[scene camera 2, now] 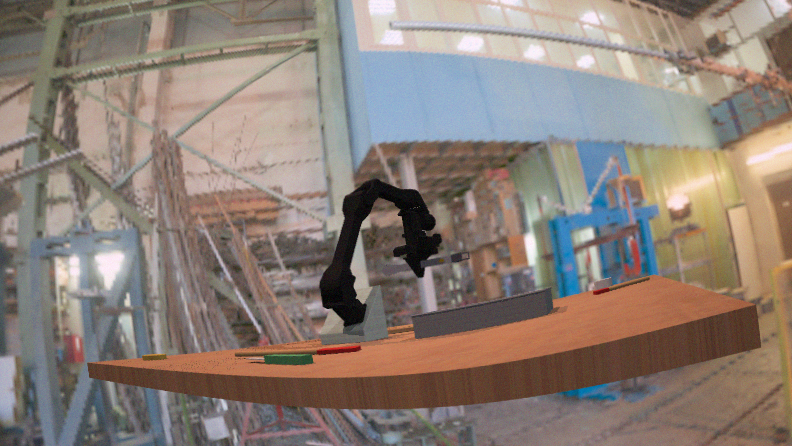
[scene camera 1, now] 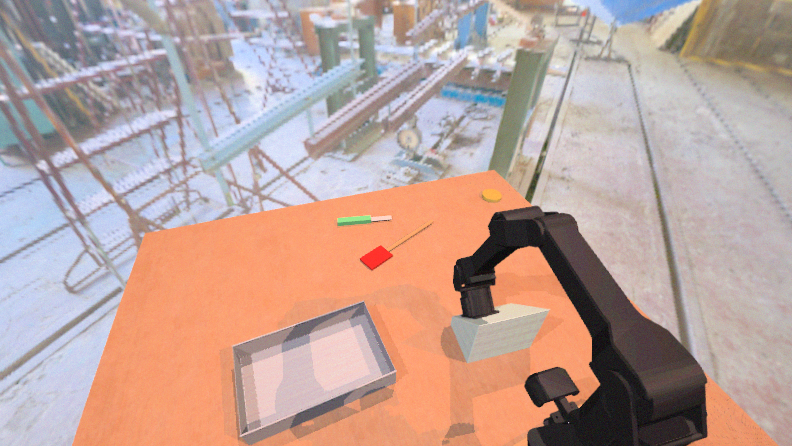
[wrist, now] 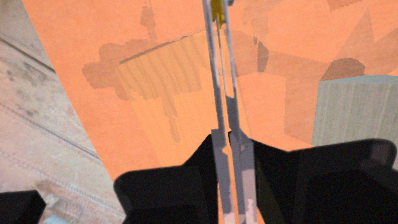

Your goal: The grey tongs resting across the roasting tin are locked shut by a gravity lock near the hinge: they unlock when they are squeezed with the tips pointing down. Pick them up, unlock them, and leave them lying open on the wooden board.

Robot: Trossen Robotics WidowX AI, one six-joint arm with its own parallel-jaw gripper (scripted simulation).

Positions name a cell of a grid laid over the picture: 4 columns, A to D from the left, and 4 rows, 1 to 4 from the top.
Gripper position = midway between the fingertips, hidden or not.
In view: the gripper (scene camera 2: C3), a wooden board (wrist: B2) and a grey roasting tin (scene camera 1: B4).
The gripper is seen too in the wrist view (wrist: C3). The grey roasting tin also shows in scene camera 2 (scene camera 2: C3).
